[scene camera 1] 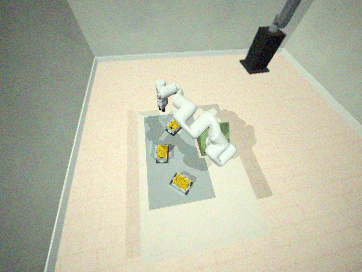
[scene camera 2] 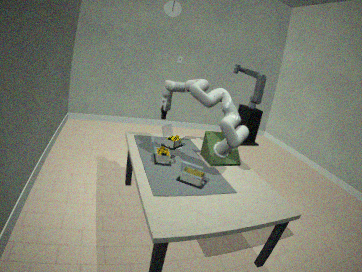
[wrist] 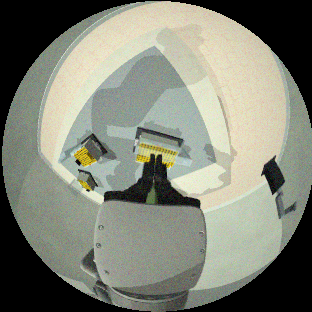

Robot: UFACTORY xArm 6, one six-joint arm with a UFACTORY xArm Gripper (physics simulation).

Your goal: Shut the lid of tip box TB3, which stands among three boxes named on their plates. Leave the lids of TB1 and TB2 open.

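Frame: origin at the arm's base, x right, y ahead, z up, level; metres.
Where they show: gripper, fingertip midpoint: (scene camera 1: 163, 111) (scene camera 2: 163, 119) (wrist: 154, 160); arm's base, link origin: (scene camera 2: 220, 150).
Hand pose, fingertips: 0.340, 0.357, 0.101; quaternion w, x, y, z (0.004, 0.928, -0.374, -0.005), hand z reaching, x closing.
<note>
Things, the pixels of their top centre, and the offset from my fingertips, as dx, dy, dz. Level surfaces: height alone.
- TB1, top centre: (wrist: 81, 160) (scene camera 2: 163, 149) (scene camera 1: 161, 151) -0.320, +0.080, -0.114
- TB2, top centre: (scene camera 2: 194, 170) (wrist: 83, 186) (scene camera 1: 181, 181) -0.596, -0.019, -0.114
- grey-blue mat, surface height: dz -0.189
- pale table, surface height: dz -0.192
Tip box TB3 (scene camera 1: 173, 126) (scene camera 2: 174, 142) (wrist: 159, 148), with a yellow tip rack, stands at the far end of the mat. Its clear lid (scene camera 2: 167, 131) stands up, open, at the box's far side. TB1 (scene camera 1: 162, 153) (scene camera 2: 162, 156) (wrist: 89, 151) is the middle box and TB2 (scene camera 1: 181, 183) (scene camera 2: 193, 176) (wrist: 86, 181) the one nearest scene camera 2; their clear lids are open. The plate names are too small to read. My gripper (scene camera 1: 162, 110) (scene camera 2: 163, 118) (wrist: 154, 160) is shut and empty, high above the table's far edge; its fingers hide part of TB3 in the wrist view.
The boxes stand on a grey-blue mat (scene camera 1: 157, 197) (scene camera 2: 217, 187) on the pale table (scene camera 1: 225, 220) (scene camera 2: 225, 215). The arm's green base block (scene camera 1: 224, 131) (scene camera 2: 212, 146) is to the right of TB3. A black pedestal (scene camera 1: 262, 50) (scene camera 2: 250, 125) (wrist: 274, 175) with a grey arm stands beyond the table.
</note>
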